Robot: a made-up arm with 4 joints. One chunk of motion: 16 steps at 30 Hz.
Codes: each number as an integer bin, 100 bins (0 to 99) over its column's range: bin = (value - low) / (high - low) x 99, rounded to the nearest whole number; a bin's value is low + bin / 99 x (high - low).
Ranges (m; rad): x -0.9..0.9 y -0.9..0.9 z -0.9..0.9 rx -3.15..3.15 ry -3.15..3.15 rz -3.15..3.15
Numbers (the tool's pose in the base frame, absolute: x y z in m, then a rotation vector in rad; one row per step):
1: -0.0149 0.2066 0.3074 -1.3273 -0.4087 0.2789
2: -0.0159 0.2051 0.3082 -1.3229 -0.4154 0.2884
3: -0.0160 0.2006 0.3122 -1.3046 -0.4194 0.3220
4: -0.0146 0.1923 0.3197 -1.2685 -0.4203 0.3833
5: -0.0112 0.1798 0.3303 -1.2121 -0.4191 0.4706
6: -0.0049 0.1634 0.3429 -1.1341 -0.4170 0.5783
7: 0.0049 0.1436 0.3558 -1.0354 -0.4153 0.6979
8: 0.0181 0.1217 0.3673 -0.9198 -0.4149 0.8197
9: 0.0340 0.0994 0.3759 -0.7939 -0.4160 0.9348
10: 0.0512 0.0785 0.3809 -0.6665 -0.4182 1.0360
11: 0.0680 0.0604 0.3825 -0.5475 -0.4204 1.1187
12: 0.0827 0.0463 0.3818 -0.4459 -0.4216 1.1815
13: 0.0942 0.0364 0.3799 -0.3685 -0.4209 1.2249
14: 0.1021 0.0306 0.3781 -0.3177 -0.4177 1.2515
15: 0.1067 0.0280 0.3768 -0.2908 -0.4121 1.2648
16: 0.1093 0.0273 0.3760 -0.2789 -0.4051 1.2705
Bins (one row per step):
1: 49 61 66 29 43 54
2: 49 61 66 29 43 54
3: 49 61 67 29 43 55
4: 49 60 67 30 43 56
5: 49 59 68 30 43 57
6: 49 58 68 32 43 59
7: 50 57 69 33 43 60
8: 50 56 70 35 43 62
9: 51 55 70 37 43 64
10: 52 54 70 39 43 66
11: 53 53 71 41 43 67
12: 54 52 70 42 43 68
13: 55 52 70 44 43 69
14: 55 51 70 45 43 69
15: 55 51 70 45 43 69
16: 56 51 70 45 43 69

